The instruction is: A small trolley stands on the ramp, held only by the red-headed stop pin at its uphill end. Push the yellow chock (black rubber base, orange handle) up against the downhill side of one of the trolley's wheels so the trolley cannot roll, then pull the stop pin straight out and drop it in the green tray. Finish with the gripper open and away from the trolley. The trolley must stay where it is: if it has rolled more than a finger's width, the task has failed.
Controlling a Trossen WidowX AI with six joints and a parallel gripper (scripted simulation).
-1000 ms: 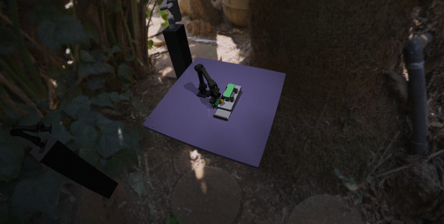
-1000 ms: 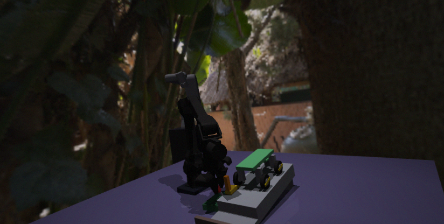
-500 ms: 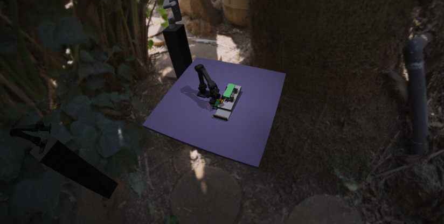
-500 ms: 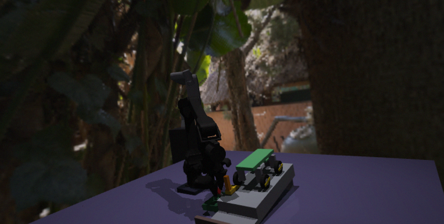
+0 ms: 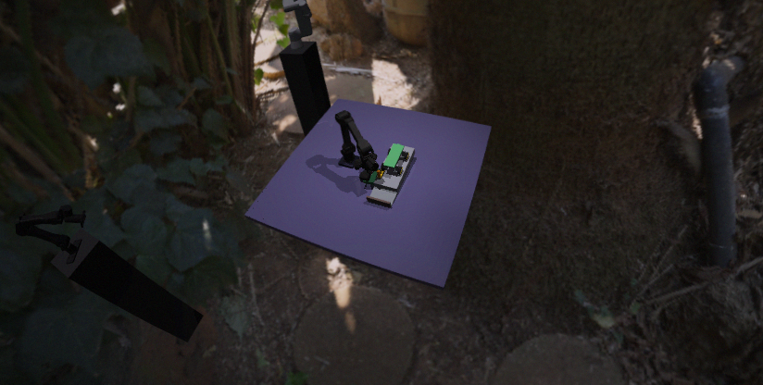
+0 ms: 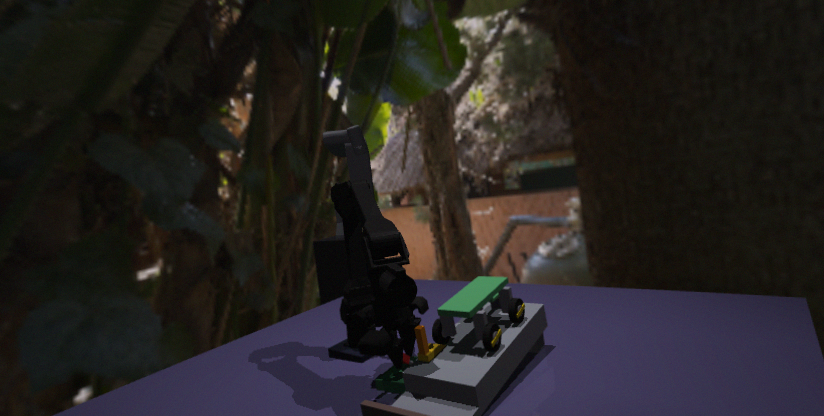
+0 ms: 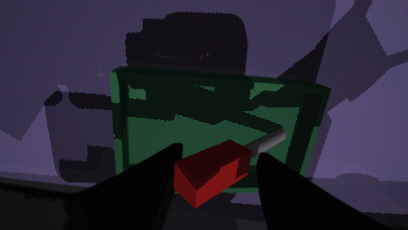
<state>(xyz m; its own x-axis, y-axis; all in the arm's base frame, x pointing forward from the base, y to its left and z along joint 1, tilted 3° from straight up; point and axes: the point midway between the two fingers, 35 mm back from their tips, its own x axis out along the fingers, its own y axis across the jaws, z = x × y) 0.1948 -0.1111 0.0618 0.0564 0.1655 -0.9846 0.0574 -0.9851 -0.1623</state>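
Now: the stop pin 1 cm to the left of my gripper tip. Round my gripper tip: brown strip 12 cm ahead, 19 cm to the right; then yellow chock 8 cm ahead, 2 cm to the right, 5 cm above; then green-decked trolley 14 cm ahead, 8 cm to the left, 8 cm above.
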